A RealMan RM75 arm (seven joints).
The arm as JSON. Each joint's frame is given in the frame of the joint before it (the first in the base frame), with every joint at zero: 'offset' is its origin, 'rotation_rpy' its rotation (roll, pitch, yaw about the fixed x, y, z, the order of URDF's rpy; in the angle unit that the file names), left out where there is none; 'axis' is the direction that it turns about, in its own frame. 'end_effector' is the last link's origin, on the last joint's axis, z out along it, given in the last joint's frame.
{
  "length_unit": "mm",
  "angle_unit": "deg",
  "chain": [
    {
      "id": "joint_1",
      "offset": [
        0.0,
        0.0,
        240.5
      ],
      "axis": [
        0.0,
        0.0,
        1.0
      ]
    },
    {
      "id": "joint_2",
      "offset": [
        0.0,
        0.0,
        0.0
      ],
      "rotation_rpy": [
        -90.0,
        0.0,
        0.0
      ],
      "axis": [
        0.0,
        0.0,
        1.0
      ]
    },
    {
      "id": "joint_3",
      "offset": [
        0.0,
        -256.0,
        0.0
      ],
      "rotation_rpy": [
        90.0,
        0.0,
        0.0
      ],
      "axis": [
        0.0,
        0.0,
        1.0
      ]
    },
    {
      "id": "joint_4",
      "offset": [
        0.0,
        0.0,
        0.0
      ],
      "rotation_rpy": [
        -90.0,
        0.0,
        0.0
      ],
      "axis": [
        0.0,
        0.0,
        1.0
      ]
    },
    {
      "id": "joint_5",
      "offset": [
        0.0,
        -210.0,
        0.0
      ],
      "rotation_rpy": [
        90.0,
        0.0,
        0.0
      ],
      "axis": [
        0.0,
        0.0,
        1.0
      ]
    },
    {
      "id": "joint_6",
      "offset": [
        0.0,
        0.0,
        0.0
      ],
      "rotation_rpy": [
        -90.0,
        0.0,
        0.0
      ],
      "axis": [
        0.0,
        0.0,
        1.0
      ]
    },
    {
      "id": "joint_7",
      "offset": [
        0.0,
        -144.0,
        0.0
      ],
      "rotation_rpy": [
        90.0,
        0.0,
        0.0
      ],
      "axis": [
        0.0,
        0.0,
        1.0
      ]
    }
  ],
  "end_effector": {
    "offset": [
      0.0,
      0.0,
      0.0
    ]
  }
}
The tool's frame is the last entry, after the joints.
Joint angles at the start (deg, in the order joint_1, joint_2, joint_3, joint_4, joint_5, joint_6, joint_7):
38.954, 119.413, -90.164, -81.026, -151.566, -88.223, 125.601
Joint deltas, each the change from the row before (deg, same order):
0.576, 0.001, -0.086, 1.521, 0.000, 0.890, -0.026
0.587, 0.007, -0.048, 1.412, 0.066, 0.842, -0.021
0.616, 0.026, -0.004, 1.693, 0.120, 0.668, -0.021
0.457, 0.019, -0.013, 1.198, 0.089, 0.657, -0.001
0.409, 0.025, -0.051, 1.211, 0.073, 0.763, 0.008
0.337, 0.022, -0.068, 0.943, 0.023, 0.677, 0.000
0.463, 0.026, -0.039, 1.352, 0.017, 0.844, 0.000
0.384, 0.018, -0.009, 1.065, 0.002, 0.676, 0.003
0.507, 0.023, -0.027, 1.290, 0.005, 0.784, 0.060
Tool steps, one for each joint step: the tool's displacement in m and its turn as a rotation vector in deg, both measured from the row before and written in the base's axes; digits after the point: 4 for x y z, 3 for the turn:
0.0013, 0.0026, -0.0029, -0.023, -0.110, -0.208
0.0008, 0.0024, -0.0027, -0.018, -0.024, -0.157
0.0019, 0.0019, -0.0031, -0.246, -0.118, -0.494
0.0010, 0.0017, -0.0022, -0.041, -0.003, -0.238
0.0012, 0.0017, -0.0024, 0.018, 0.007, -0.228
0.0008, 0.0015, -0.0019, 0.069, -0.007, -0.091
0.0015, 0.0020, -0.0025, 0.062, -0.059, -0.244
0.0011, 0.0016, -0.0018, 0.083, -0.046, -0.177
0.0011, 0.0019, -0.0022, 0.095, -0.071, -0.230

